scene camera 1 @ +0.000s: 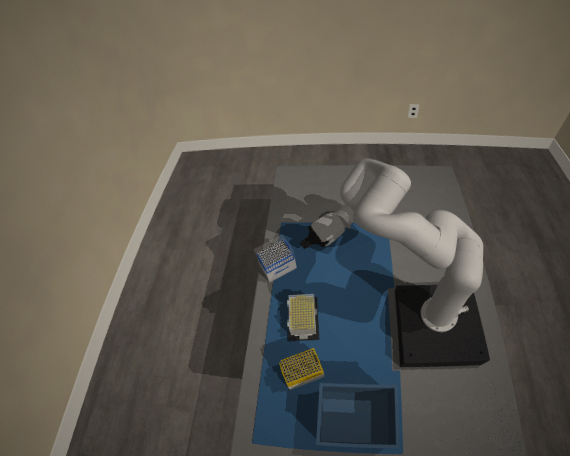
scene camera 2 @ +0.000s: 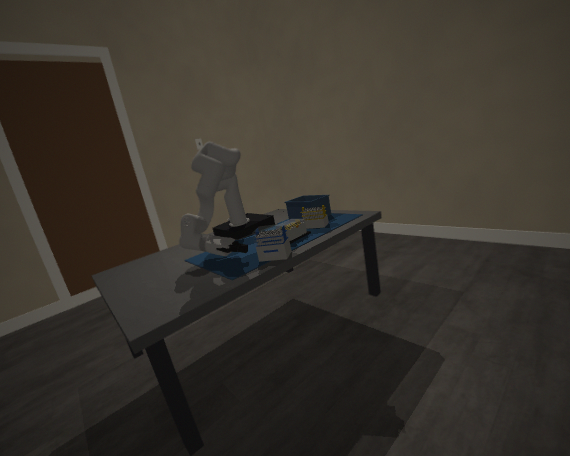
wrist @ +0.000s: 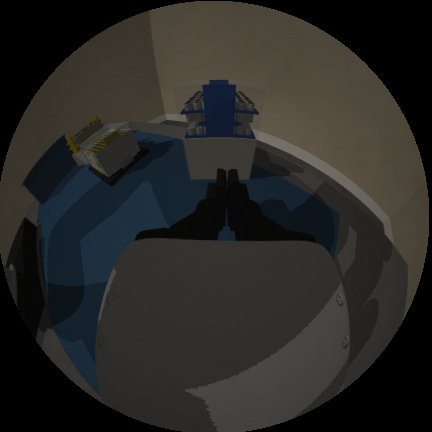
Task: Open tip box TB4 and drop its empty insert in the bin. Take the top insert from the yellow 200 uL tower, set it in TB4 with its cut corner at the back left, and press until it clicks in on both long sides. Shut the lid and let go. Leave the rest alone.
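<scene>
A white tip box with a pale yellow grid on top sits on a black base; it looks like TB4, but no label is readable. Its lid looks clear and down, though this is hard to tell. The yellow tower stands beside it, towards the bin. My gripper is shut and empty. It is low over the mat's far end, pointing at the blue-and-white tower, apart from the tip box and yellow tower.
The blue-and-white tower stands at the mat's edge, directly ahead of my fingertips. It carries stacked blue inserts with tips, and a blue upright panel faces the wrist camera. The black robot base stands across the blue mat.
</scene>
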